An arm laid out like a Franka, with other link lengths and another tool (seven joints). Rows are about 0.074 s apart.
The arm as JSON. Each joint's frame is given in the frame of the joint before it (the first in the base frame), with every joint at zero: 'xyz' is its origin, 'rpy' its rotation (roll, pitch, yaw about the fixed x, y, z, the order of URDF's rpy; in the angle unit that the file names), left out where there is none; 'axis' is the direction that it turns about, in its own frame. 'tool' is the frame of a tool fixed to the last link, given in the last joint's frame.
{
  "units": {
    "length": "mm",
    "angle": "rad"
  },
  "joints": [
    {
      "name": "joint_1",
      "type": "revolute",
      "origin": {
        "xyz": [
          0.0,
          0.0,
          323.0
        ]
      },
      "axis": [
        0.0,
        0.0,
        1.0
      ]
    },
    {
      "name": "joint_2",
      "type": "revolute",
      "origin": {
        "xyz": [
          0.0,
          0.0,
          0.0
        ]
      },
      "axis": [
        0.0,
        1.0,
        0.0
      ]
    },
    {
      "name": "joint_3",
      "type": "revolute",
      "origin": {
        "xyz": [
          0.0,
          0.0,
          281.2
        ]
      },
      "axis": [
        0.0,
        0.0,
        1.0
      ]
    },
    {
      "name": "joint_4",
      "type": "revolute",
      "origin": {
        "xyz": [
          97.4,
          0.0,
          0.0
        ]
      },
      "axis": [
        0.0,
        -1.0,
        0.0
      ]
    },
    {
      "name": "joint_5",
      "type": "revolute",
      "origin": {
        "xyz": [
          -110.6,
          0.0,
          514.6
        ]
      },
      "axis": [
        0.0,
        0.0,
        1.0
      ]
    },
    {
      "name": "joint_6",
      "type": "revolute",
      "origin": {
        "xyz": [
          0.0,
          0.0,
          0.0
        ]
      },
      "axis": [
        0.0,
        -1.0,
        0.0
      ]
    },
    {
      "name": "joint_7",
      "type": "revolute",
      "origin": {
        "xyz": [
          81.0,
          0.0,
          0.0
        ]
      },
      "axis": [
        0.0,
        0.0,
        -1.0
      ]
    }
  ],
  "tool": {
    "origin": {
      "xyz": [
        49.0,
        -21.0,
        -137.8
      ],
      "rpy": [
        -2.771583,
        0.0,
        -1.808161
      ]
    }
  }
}
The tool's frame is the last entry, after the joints.
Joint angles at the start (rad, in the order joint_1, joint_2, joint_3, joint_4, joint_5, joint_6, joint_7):
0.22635, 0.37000, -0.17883, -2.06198, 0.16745, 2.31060, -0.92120
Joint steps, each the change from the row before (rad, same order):
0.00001, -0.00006, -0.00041, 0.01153, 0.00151, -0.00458, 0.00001
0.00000, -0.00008, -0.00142, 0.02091, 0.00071, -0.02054, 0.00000
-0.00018, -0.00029, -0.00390, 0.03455, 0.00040, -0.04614, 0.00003
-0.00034, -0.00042, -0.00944, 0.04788, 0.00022, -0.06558, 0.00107
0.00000, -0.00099, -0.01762, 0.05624, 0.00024, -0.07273, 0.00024
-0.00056, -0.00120, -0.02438, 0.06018, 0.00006, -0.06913, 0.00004
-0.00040, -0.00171, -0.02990, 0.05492, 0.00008, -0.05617, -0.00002
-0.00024, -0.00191, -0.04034, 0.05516, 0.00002, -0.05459, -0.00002
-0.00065, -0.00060, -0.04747, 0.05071, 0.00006, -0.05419, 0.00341
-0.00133, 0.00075, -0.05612, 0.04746, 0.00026, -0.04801, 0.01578
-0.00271, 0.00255, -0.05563, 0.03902, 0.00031, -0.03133, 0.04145
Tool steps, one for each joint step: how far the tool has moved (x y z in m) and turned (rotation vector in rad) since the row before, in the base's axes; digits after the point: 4 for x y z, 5 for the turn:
0.0047, 0.0005, 0.0058, 0.00185, -0.00703, -0.00056
0.0065, 0.0005, 0.0092, 0.00258, -0.00056, 0.00052
0.0086, -0.0003, 0.0142, 0.00396, 0.01095, 0.00054
0.0110, -0.0036, 0.0203, 0.00362, 0.01651, -0.00349
0.0126, -0.0091, 0.0259, 0.00163, 0.01398, -0.00862
0.0131, -0.0148, 0.0299, -0.00128, 0.00565, -0.01471
0.0113, -0.0195, 0.0298, -0.00468, -0.00298, -0.02048
0.0094, -0.0274, 0.0317, -0.00892, -0.00582, -0.02982
0.0052, -0.0334, 0.0294, -0.01225, -0.00089, -0.04058
0.0018, -0.0409, 0.0285, -0.01806, -0.00253, -0.06209
-0.0009, -0.0431, 0.0245, -0.02420, -0.00782, -0.08974

